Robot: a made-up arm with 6 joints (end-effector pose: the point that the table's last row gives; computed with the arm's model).
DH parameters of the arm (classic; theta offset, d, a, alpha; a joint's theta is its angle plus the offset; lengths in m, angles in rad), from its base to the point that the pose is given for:
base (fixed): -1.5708 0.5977 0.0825 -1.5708
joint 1: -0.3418 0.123 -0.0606 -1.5
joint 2: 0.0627 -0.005 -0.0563 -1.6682
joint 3: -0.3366 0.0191 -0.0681 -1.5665
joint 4: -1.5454 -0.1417 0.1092 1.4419
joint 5: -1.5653 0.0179 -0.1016 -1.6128
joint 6: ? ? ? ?
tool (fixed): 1.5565 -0.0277 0 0
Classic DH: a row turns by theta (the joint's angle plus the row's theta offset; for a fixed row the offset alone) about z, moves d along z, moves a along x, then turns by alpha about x.
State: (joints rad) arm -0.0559 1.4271 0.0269 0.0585 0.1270 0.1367
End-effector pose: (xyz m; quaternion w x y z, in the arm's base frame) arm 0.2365 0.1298 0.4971 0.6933 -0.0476 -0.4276 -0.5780
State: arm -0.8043 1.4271 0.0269 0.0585 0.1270 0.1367
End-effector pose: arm 0.2365 0.0046 0.3795 0.6280 -0.2978 -0.6093 -0.3817
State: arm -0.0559 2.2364 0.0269 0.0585 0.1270 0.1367
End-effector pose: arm 0.3274 0.0075 0.5555 0.3643 -0.0914 -0.4652 -0.8015
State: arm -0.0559 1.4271 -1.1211 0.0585 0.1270 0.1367
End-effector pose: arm 0.2258 0.1549 0.5798 0.4581 0.3606 -0.6971 -0.4173
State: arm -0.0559 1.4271 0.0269 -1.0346 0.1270 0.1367
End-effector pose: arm 0.3662 0.0932 0.5600 0.2755 -0.0327 -0.3257 -0.9038
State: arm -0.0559 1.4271 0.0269 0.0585 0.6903 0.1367
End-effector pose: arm 0.2420 0.0848 0.5179 0.7784 0.1215 -0.2204 -0.5752
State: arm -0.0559 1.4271 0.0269 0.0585 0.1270 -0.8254
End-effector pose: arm 0.2536 0.1377 0.5101 0.4969 0.3379 -0.6151 -0.5104
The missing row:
joint 6: 1.4119 0.0593 0.0074 -1.0242
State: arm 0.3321 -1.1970 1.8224 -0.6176 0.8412 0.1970
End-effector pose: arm 0.0804 -0.1076 0.4942 0.7689 -0.4759 -0.3796 0.1955
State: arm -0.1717 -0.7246 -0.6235 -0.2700 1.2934 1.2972
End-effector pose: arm -0.0079 0.0506 0.5281 0.6907 -0.0435 0.3530 0.6296
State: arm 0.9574 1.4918 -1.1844 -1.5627 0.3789 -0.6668
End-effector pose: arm 0.2225 -0.1563 0.7899 0.5942 -0.4247 -0.0609 0.6803
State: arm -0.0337 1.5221 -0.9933 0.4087 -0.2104 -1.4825
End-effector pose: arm 0.2364 0.1607 0.5441 0.0347 0.6738 -0.7292 0.1143
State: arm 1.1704 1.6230 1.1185 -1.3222 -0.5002 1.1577
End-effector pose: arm 0.3257 0.1685 0.5685 0.2738 -0.6675 0.6179 -0.3126
